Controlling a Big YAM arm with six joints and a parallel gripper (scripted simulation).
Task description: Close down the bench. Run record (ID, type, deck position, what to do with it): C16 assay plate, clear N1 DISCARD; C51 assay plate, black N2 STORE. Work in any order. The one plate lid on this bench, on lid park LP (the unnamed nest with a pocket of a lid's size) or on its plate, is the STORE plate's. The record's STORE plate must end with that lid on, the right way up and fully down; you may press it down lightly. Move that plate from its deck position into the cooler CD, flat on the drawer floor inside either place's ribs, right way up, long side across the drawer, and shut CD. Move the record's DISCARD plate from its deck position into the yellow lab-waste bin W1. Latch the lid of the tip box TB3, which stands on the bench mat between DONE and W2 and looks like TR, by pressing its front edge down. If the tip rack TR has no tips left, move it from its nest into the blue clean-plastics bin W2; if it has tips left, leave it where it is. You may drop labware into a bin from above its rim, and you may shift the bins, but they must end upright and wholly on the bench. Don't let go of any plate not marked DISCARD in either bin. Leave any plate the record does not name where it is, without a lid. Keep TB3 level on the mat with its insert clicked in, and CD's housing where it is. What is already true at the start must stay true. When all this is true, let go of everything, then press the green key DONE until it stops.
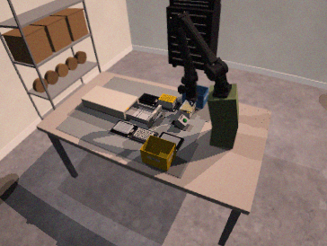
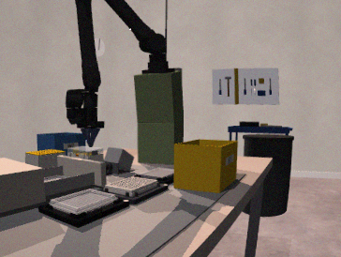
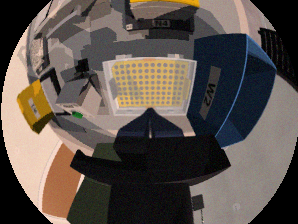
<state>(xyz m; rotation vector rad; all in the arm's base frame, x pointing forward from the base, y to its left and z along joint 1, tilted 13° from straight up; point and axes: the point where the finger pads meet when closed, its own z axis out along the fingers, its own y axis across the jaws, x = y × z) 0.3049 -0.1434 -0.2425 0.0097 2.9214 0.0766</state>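
The tip box TB3 is 30 mm ahead of my hand and 40 mm below it. Also, from my hand: DONE key block (10 mm ahead, 150 mm to the left, 30 mm below); then blue bin W2 (30 mm ahead, 150 mm to the right, 40 mm below); then green key DONE (10 mm behind, 160 mm to the left, 10 mm below).
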